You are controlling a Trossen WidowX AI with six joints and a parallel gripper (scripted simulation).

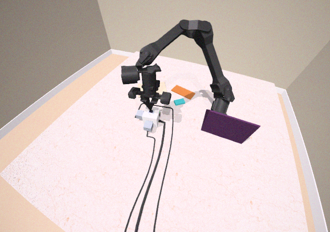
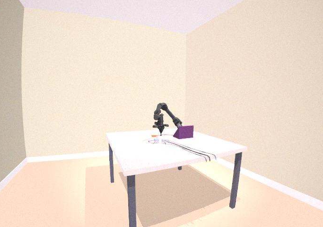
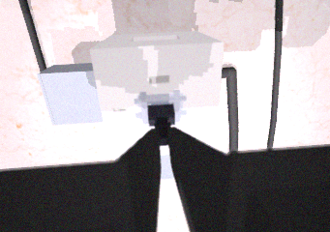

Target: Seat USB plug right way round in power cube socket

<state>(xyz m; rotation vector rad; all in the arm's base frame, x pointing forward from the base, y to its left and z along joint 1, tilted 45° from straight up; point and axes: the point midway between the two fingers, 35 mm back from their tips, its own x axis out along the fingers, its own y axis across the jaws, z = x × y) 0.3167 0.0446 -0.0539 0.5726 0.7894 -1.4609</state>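
My gripper tip is now 20 mm above the black USB plug. Round my gripper tip: grey socket (30 mm below); then pale card (250 mm to the right, 110 mm ahead, 100 mm below); then teal block (190 mm to the right, 110 mm behind, 100 mm below).
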